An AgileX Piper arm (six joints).
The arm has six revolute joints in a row. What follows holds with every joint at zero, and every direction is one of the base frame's. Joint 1 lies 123 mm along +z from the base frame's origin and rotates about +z. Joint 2 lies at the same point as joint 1 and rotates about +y. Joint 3 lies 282.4 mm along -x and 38.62 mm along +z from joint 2 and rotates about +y. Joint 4 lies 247.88 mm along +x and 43.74 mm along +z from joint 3 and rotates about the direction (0.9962, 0, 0.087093). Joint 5 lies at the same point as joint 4 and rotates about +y. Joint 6 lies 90.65 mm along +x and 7.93 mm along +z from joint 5 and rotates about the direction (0.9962, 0, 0.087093). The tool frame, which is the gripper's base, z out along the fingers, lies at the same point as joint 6; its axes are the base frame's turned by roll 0, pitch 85 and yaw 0 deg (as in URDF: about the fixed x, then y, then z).
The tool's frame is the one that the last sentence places.
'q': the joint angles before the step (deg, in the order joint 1, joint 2, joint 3, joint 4, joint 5, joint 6). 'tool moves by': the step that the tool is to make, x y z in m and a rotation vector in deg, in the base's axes. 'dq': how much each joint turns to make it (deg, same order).
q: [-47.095 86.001 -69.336 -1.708 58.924 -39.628]
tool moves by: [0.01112 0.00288 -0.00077 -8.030 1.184 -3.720]
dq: [4.615 0.000 1.068 -11.393 -4.628 12.219]
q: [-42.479 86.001 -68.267 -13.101 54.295 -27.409]
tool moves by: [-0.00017 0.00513 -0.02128 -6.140 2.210 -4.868]
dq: [3.308 0.001 5.854 -12.867 -4.557 14.866]
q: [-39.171 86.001 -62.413 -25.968 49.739 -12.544]
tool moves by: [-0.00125 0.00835 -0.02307 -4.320 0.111 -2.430]
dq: [2.646 0.001 6.367 -10.344 -4.556 13.254]
